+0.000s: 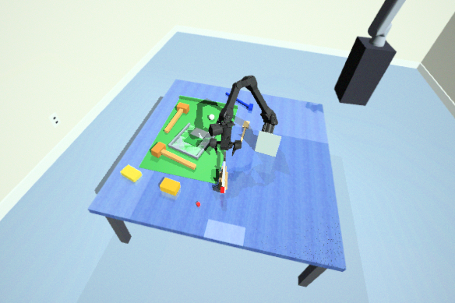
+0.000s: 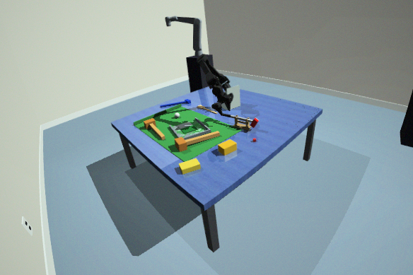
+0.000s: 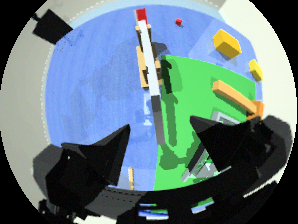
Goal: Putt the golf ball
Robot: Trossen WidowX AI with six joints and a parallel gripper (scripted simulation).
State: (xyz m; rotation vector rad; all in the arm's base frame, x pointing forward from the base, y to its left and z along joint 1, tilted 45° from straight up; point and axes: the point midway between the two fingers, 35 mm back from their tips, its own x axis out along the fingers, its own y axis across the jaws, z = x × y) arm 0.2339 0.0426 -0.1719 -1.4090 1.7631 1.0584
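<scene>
My gripper tip is now 110 mm to the right of the red putter, 20 mm above it and 10 mm past it. From my gripper tip the other things lie so: green mat 230 mm to the right, 230 mm ahead, 80 mm below; wooden rack 130 mm to the left, 40 mm below, 10 mm behind; small red piece 300 mm to the left, 100 mm ahead, 70 mm below.
</scene>
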